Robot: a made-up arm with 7 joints.
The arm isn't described. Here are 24 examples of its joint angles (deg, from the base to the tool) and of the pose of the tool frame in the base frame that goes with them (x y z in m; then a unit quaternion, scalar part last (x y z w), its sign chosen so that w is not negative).
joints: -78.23 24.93 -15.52 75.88 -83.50 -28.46 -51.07
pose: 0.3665 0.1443 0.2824 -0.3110 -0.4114 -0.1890 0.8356
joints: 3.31 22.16 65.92 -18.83 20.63 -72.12 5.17
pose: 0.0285 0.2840 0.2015 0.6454 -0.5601 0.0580 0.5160
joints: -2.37 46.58 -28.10 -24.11 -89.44 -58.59 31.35
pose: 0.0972 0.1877 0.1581 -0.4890 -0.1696 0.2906 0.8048
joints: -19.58 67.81 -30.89 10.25 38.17 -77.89 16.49
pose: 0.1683 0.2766 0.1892 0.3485 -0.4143 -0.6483 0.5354
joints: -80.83 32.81 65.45 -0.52 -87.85 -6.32 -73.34
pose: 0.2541 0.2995 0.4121 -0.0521 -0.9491 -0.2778 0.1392
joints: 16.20 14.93 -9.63 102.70 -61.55 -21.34 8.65
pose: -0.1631 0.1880 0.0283 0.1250 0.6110 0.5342 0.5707
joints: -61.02 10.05 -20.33 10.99 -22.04 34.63 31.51
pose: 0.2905 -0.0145 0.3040 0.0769 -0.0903 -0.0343 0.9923
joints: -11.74 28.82 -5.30 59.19 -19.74 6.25 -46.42
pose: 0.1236 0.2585 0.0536 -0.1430 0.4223 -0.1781 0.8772
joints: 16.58 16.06 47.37 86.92 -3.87 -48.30 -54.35
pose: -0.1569 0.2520 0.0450 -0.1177 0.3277 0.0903 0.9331
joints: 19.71 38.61 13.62 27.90 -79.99 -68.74 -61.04
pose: -0.0440 0.3380 0.0954 0.1307 -0.3407 -0.0246 0.9307
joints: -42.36 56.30 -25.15 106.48 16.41 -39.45 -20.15
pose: 0.1899 0.3605 0.2001 0.4543 0.3971 -0.1659 0.7800
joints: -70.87 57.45 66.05 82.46 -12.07 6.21 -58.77
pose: 0.2225 0.3985 0.3565 -0.3020 -0.3481 -0.0302 0.8870
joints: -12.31 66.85 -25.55 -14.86 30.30 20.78 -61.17
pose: 0.1481 0.2172 0.2341 0.5397 0.3628 -0.5365 0.5378
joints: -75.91 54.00 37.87 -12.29 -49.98 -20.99 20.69
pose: 0.1667 0.2524 0.4925 -0.2130 -0.8787 0.1190 0.4103
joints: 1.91 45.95 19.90 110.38 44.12 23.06 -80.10
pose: -0.0347 0.3861 0.0901 -0.3783 0.8587 0.0210 0.3451
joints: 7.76 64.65 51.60 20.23 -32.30 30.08 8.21
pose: 0.0893 0.3947 0.3302 0.2188 0.0707 0.4681 0.8532
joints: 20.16 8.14 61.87 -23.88 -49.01 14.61 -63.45
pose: -0.0797 0.2707 0.1764 -0.0890 -0.2135 -0.1020 0.9675
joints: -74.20 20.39 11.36 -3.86 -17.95 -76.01 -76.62
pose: 0.2867 0.1340 0.4177 0.4784 -0.8140 -0.2964 0.1437
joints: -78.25 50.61 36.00 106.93 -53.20 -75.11 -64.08
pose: 0.2771 0.3128 0.3037 0.0745 -0.5659 0.1821 0.8006
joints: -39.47 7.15 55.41 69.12 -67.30 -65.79 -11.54
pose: 0.2151 0.1618 0.0640 -0.2431 -0.3148 0.7095 0.5818
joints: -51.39 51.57 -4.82 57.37 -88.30 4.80 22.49
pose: 0.2882 0.3099 0.2795 -0.3126 -0.0222 0.4329 0.8452
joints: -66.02 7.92 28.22 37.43 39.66 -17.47 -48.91
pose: 0.3388 0.1058 0.3133 0.2890 -0.2037 -0.3615 0.8627
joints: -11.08 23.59 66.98 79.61 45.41 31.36 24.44
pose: 0.0661 0.2926 0.0332 0.2312 0.7145 0.3838 0.5373
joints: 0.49 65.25 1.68 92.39 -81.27 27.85 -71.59
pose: -0.0254 0.4474 0.2204 -0.3730 0.1343 0.2686 0.8779
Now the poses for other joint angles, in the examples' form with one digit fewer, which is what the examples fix.
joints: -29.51 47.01 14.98 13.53 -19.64 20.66 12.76
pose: 0.231 0.270 0.271 0.201 -0.067 0.246 0.946
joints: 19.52 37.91 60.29 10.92 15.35 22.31 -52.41
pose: -0.010 0.362 0.241 0.206 0.386 0.131 0.890
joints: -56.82 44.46 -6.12 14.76 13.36 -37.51 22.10
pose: 0.299 0.173 0.329 0.345 -0.660 -0.013 0.667
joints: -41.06 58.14 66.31 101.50 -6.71 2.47 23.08
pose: 0.176 0.406 0.242 -0.132 0.212 0.681 0.688
